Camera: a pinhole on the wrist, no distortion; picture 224 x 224 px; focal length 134.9 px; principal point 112.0 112.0 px. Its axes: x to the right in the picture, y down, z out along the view. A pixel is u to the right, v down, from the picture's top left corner.
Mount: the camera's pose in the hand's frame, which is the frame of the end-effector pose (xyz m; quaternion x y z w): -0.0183 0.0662 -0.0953 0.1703 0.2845 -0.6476 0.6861
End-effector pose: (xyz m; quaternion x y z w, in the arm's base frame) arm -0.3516 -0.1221 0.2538 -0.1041 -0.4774 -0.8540 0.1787
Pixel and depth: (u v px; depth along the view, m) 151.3 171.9 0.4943
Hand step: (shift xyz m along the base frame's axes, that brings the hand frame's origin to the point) -0.3871 0.2443 -0.0627
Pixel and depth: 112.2 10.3 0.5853
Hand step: 0.1920 0.5908 -0.1624
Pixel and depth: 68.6 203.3 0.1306
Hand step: -0.0710 -0.0158 0.0656
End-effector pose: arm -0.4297 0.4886 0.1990 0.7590 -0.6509 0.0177 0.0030
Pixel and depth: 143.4 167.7 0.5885
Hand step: 0.4216 -0.2672 -0.2305
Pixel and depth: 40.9 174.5 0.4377
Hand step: 0.0410 -0.2638 -0.3518
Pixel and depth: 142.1 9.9 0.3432
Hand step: 0.1960 0.2438 -0.1630
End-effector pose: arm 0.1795 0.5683 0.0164 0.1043 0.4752 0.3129 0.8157
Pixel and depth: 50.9 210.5 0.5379
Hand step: 0.5254 0.3151 -0.1168
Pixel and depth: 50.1 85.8 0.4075
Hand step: 0.2987 -0.0030 0.1838
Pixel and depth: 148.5 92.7 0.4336
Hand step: 0.2699 -0.2109 -0.0388
